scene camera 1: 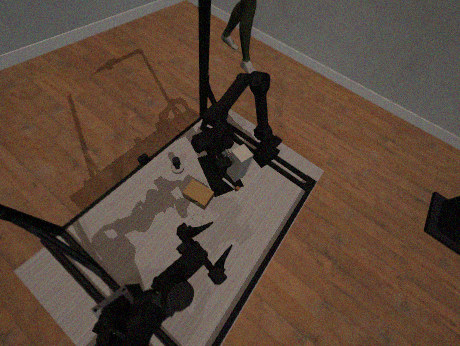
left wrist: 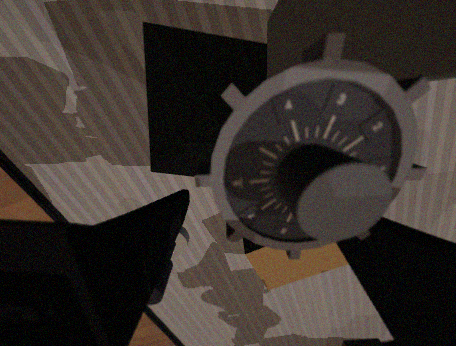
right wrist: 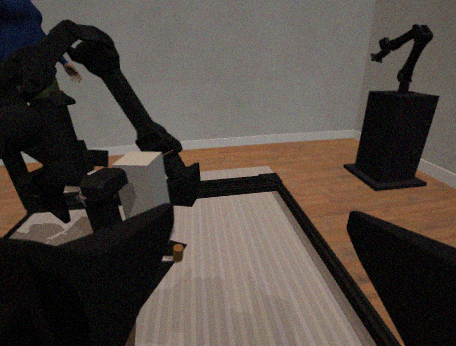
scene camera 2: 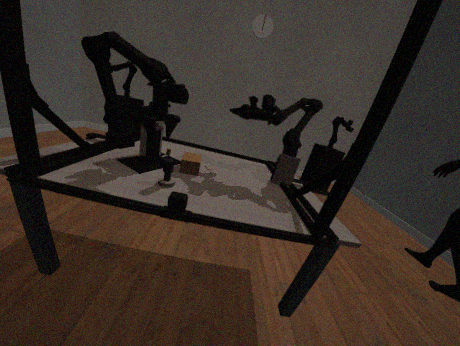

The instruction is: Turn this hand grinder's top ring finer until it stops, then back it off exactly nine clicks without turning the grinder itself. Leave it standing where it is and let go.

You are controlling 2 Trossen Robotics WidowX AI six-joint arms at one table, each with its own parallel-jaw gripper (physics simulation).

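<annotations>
A small dark knob on base sits on the table, and a tan box rests on the table too. There is also a tall pale block, which sits on a dark base plate. As for my right gripper, it is open and holds nothing.
</annotations>
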